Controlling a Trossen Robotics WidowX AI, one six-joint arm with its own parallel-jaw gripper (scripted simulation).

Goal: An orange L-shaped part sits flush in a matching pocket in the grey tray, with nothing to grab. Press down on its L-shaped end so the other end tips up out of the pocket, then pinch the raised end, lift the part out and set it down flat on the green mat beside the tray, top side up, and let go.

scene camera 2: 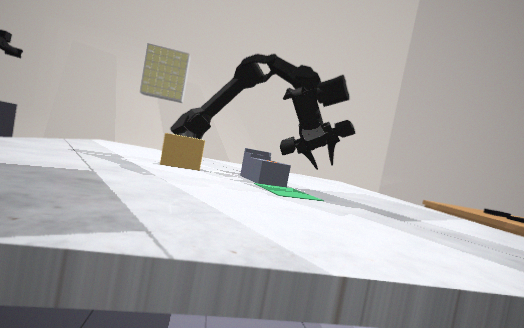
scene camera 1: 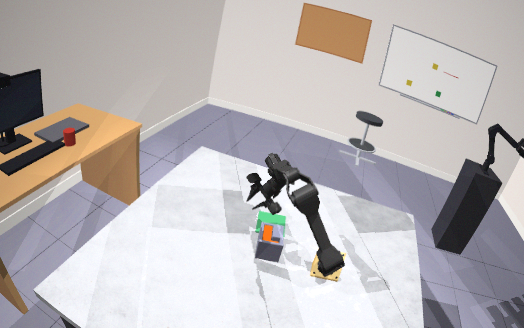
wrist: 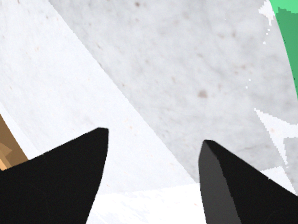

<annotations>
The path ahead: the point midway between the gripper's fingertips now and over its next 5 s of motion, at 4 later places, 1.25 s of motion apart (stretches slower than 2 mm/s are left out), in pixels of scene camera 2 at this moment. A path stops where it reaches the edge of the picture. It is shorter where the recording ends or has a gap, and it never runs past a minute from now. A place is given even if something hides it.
My gripper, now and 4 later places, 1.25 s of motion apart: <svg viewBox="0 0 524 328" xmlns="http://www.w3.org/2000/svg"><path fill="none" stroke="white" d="M324 167L264 134L257 165L264 134L275 143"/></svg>
</annotations>
